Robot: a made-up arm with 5 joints.
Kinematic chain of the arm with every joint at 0, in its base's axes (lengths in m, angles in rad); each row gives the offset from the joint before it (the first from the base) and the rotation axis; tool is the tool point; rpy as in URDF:
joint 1: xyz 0 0 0.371 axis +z
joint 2: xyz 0 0 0 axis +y
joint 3: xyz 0.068 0 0.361 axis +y
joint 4: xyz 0.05 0 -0.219 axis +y
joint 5: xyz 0.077 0 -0.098 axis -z
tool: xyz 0 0 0 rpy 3.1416 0 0
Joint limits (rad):
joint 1: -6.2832..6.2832
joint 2: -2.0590..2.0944
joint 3: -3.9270..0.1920
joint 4: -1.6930..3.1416
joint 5: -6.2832..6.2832
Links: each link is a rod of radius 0.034 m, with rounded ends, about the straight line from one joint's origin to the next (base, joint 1, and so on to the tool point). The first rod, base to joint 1, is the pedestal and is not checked.
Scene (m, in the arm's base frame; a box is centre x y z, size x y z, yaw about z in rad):
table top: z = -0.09
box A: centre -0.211 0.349 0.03 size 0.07 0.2 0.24 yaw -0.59
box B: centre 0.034 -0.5 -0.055 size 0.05 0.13 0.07 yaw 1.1
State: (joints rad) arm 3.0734 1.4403 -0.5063 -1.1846 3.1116
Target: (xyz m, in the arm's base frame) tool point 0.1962 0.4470 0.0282
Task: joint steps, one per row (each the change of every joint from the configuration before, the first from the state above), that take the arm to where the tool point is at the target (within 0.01 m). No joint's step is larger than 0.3 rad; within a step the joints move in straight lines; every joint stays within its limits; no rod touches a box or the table.
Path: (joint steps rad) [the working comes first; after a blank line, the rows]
Joints at the target: 1.1572 1.6219 -1.4450 -0.8216 3.1116
Straight joint move there: touches box A.

1: -0.2453 -0.0291 0.0473 0.2187 0.0535
2: -0.2454 -0.0291 0.0473 0.2188 0.0535
3: -0.2453 -0.0291 0.0474 0.2187 0.0535
4: -0.2454 -0.0291 0.0473 0.2188 0.0536
5: -0.2453 -0.0291 0.0473 0.2187 0.0535
6: -0.1724 0.0818 -0.2938 -0.1827 -0.0669
7: -0.1724 0.0818 -0.2938 -0.1827 -0.0669
8: -0.1723 0.0817 -0.2939 -0.1826 -0.0669
9: -0.1724 0.0818 -0.2938 -0.1827 -0.0669

